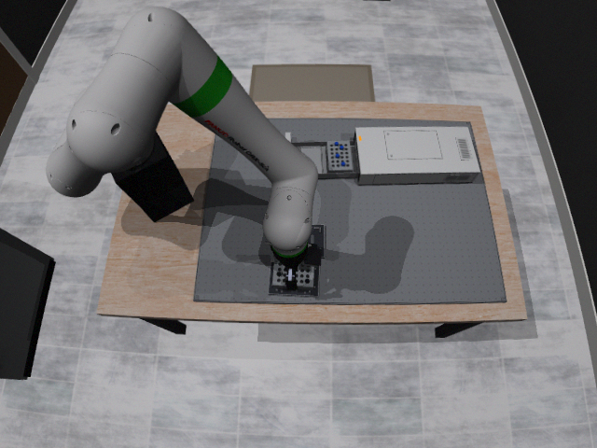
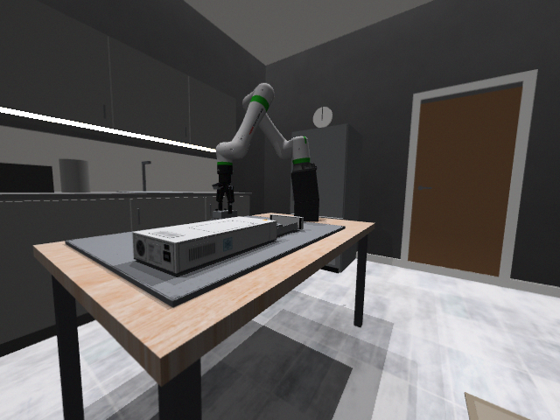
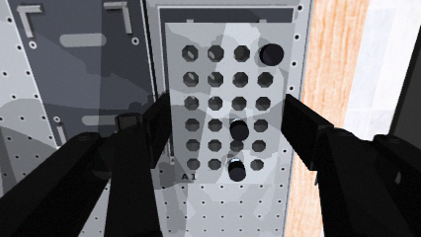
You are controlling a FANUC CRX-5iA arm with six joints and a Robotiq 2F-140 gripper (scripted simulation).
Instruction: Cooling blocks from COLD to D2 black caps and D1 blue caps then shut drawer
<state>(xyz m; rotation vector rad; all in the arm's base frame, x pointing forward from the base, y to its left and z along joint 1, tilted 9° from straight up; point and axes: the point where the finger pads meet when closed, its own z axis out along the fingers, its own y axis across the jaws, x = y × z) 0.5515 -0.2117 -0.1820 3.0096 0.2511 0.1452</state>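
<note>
Now: hand 70 mm above the deck slot D2. From my hand the other things lie so: cooling block (30 mm below); black-capped tube (10 mm behind, 10 mm to the right, 20 mm below); deck slot D1 (10 mm behind, 130 mm to the left, 70 mm below).
</note>
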